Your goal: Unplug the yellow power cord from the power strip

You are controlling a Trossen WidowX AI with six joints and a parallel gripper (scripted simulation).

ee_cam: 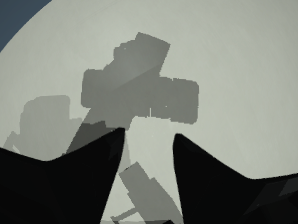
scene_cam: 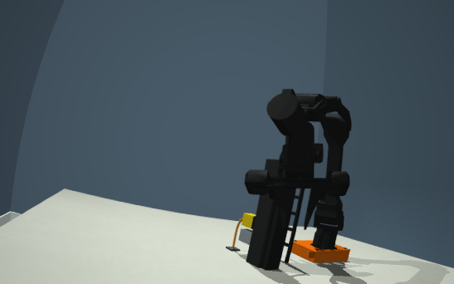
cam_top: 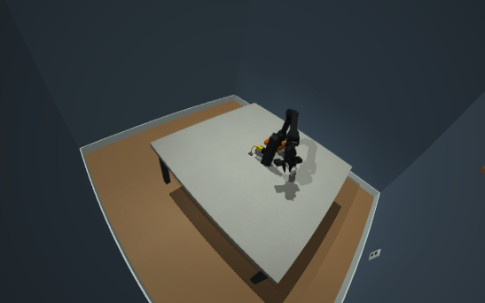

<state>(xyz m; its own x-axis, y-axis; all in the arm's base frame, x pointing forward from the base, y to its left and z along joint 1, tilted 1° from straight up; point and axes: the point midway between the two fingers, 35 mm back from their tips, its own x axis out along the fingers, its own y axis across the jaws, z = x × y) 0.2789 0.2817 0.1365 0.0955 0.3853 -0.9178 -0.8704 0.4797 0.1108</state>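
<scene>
Now: the yellow plug 4 cm behind my gripper tip, 28 cm to the right of it and 2 cm below it. Round my gripper tip: tall black block: 6 cm behind, 18 cm to the right, 2 cm above.
</scene>
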